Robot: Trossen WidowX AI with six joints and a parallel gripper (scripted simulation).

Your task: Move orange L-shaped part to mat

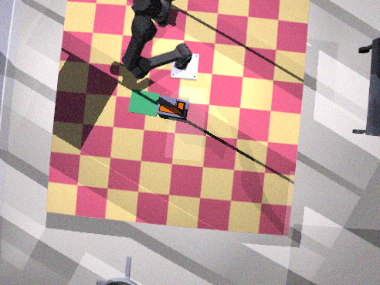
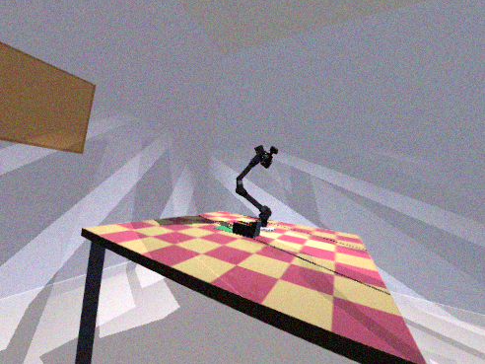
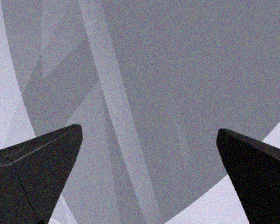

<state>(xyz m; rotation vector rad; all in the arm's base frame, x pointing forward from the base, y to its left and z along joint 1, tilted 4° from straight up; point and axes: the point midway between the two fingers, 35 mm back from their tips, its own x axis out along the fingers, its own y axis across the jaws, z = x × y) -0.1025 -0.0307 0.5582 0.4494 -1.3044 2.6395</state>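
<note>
The orange L-shaped part lies 52 cm below my gripper tip, 41 cm ahead of it and 9 cm to the left of it. Also, from my gripper tip: green mat 59 cm below, 42 cm ahead, 8 cm to the right.
</note>
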